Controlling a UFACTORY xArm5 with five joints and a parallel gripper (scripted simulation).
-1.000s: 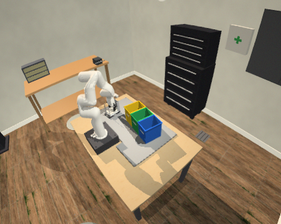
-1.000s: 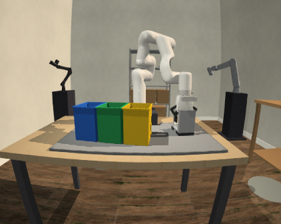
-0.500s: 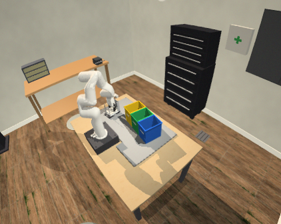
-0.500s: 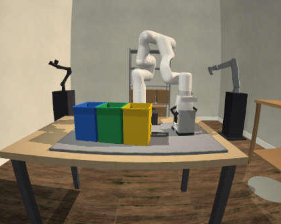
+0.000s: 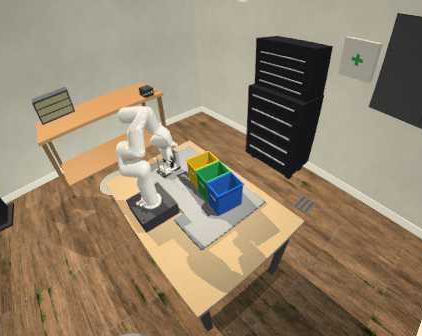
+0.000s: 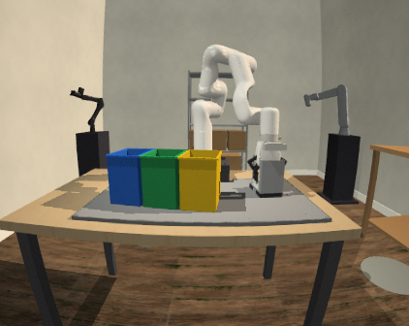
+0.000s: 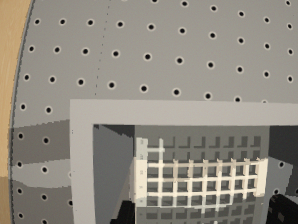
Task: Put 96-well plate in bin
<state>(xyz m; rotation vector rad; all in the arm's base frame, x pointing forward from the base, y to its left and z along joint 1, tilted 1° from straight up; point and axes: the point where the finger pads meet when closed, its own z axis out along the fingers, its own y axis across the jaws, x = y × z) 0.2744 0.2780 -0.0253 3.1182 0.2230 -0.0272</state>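
Right now my hand is 2 cm above the white 96-well plate. Also, from my hand: yellow bin 26 cm to the right, 13 cm ahead, 3 cm above; green bin 39 cm to the right, 12 cm ahead, 3 cm above; blue bin 52 cm to the right, 11 cm ahead, 3 cm above.
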